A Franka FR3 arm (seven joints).
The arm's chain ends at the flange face. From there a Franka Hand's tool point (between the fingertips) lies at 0.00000 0.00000 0.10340 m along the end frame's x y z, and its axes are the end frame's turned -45 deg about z.
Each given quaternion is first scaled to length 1.
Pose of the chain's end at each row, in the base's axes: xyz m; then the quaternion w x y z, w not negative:
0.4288, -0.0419, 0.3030, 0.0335, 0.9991, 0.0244, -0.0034
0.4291, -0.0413, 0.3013, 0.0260, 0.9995, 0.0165, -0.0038
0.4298, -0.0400, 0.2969, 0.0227, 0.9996, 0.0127, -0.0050
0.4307, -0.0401, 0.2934, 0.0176, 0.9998, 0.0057, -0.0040
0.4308, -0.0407, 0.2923, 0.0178, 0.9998, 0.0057, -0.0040
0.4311, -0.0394, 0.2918, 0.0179, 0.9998, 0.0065, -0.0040
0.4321, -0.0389, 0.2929, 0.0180, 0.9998, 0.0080, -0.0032
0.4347, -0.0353, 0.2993, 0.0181, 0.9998, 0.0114, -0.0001
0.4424, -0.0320, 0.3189, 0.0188, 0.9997, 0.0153, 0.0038
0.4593, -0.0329, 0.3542, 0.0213, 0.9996, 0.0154, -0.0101
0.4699, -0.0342, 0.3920, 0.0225, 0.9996, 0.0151, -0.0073
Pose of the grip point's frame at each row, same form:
0.4283, -0.0488, 0.1998, 0.0296, 0.9137, 0.4049, -0.0160
0.4284, -0.0467, 0.1980, 0.0226, 0.9171, 0.3977, -0.0135
0.4288, -0.0447, 0.1936, 0.0191, 0.9187, 0.3943, -0.0133
0.4299, -0.0437, 0.1901, 0.0147, 0.9215, 0.3879, -0.0104
0.4300, -0.0444, 0.1890, 0.0149, 0.9215, 0.3879, -0.0105
0.4303, -0.0431, 0.1885, 0.0150, 0.9212, 0.3886, -0.0105
0.4315, -0.0426, 0.1896, 0.0154, 0.9206, 0.3900, -0.0098
0.4347, -0.0390, 0.1960, 0.0167, 0.9193, 0.3931, -0.0070
0.4432, -0.0359, 0.2156, 0.0188, 0.9177, 0.3967, -0.0037
0.4573, -0.0373, 0.2509, 0.0158, 0.9176, 0.3968, -0.0175
0.4685, -0.0389, 0.2887, 0.0180, 0.9177, 0.3965, -0.0154

